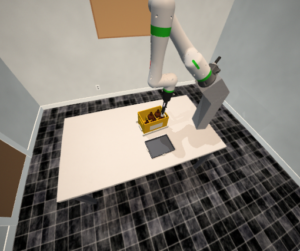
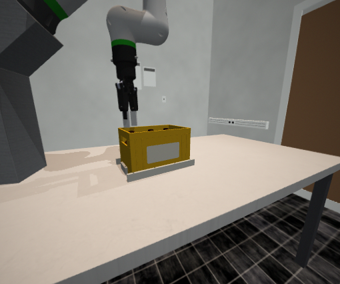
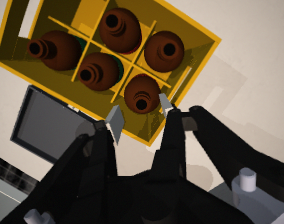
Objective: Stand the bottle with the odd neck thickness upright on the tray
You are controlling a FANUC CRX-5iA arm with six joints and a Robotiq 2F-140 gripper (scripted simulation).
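My gripper is now 130 mm above the brown bottle, 90 mm short of it and 20 mm to the left of it. From my hand the other things lie so: crate (130 mm below, 80 mm ahead, 60 mm to the right); then dark grey tray (200 mm below, 190 mm to the left, 190 mm ahead).
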